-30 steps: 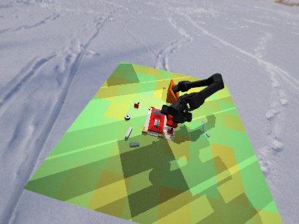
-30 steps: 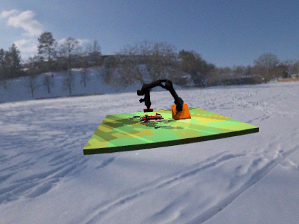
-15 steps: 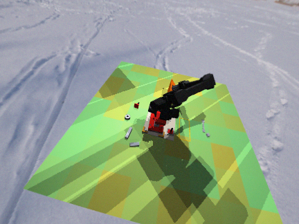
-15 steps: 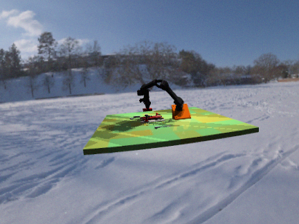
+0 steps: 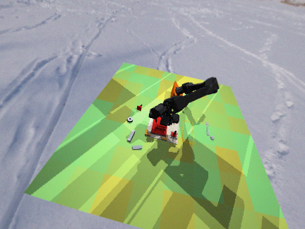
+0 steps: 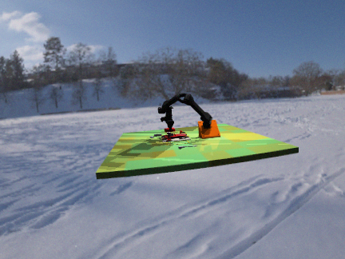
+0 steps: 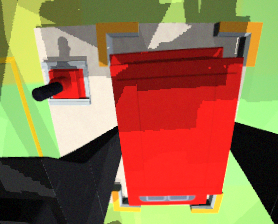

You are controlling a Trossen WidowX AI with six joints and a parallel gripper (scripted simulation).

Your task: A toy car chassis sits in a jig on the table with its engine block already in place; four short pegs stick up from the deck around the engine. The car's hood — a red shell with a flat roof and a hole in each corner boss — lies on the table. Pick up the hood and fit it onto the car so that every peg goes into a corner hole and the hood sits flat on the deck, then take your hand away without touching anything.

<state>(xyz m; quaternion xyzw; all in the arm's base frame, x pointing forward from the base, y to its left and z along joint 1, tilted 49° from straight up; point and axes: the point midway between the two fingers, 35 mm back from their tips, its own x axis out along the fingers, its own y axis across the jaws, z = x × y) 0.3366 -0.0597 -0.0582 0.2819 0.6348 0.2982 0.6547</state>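
My gripper tip is now 40 mm past the white jig, 10 mm to the right of it and 70 mm above it. Round my gripper tip: wheel (10 mm behind, 230 mm to the right, 70 mm below); then red hood (10 mm above); then grey socket (20 mm ahead, 100 mm to the left, 40 mm below).
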